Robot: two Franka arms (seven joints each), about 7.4 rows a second.
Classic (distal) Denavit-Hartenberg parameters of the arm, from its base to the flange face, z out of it. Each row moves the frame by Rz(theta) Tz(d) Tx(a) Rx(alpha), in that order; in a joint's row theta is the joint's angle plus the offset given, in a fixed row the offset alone. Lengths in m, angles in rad.
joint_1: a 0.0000; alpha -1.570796; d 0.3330; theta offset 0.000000
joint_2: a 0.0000; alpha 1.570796; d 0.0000; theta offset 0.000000
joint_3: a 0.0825; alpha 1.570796; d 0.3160; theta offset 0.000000
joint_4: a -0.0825; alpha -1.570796; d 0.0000; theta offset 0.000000
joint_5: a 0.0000; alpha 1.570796; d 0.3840; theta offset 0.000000
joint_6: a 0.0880; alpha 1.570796; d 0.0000; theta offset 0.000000
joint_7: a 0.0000; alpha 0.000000; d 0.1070; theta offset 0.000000
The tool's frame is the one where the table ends.
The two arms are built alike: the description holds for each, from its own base.
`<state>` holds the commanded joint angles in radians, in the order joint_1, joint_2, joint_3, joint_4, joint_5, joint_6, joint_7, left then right.
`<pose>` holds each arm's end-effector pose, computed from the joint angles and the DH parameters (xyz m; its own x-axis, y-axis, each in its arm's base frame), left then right.
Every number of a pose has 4 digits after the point.
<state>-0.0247 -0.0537 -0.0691 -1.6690 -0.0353 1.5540 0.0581 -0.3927 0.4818 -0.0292 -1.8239 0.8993 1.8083 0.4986</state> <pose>0.5312 -0.0548 0.6061 0.9867 -0.1514 -0.0594 -0.1495 -0.9881 0.0351 0.5809 -0.1880 0.2651 0.2373 -0.6194 -0.7484 -0.9668 -0.0752 -0.2443</pose>
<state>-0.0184 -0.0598 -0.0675 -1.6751 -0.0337 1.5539 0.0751 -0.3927 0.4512 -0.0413 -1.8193 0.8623 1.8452 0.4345</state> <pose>0.5297 -0.0503 0.6065 0.9853 -0.1603 -0.0591 -0.1585 -0.9868 0.0342 0.5817 -0.2015 0.2837 0.3169 -0.6654 -0.6759 -0.9406 -0.1291 -0.3139</pose>
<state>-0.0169 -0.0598 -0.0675 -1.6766 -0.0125 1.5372 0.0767 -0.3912 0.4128 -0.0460 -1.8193 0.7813 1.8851 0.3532</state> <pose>0.5280 -0.0471 0.6044 0.9840 -0.1601 -0.0788 -0.1595 -0.9871 0.0145 0.5806 -0.2114 0.3044 0.4250 -0.7040 -0.5690 -0.8971 -0.2436 -0.3686</pose>
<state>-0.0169 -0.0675 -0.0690 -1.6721 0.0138 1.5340 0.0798 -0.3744 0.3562 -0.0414 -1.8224 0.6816 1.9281 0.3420</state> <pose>0.5259 -0.0450 0.6103 0.9839 -0.1637 -0.0719 -0.1650 -0.9862 -0.0127 0.5831 -0.2078 0.3356 0.4964 -0.7360 -0.4604 -0.8605 -0.3468 -0.3732</pose>
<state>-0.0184 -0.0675 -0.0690 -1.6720 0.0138 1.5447 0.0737 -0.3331 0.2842 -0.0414 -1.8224 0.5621 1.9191 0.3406</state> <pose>0.5271 -0.0459 0.6112 0.9853 -0.1594 -0.0611 -0.1606 -0.9869 -0.0140 0.5840 -0.1875 0.3756 0.5873 -0.7219 -0.3659 -0.8059 -0.4803 -0.3462</pose>
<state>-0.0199 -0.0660 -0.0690 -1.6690 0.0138 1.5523 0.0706 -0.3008 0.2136 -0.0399 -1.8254 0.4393 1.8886 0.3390</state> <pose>0.5284 -0.0468 0.6125 0.9861 -0.1581 -0.0520 -0.1590 -0.9872 -0.0147 0.5780 -0.1702 0.4118 0.6642 -0.6896 -0.2887 -0.7470 -0.5970 -0.2925</pose>
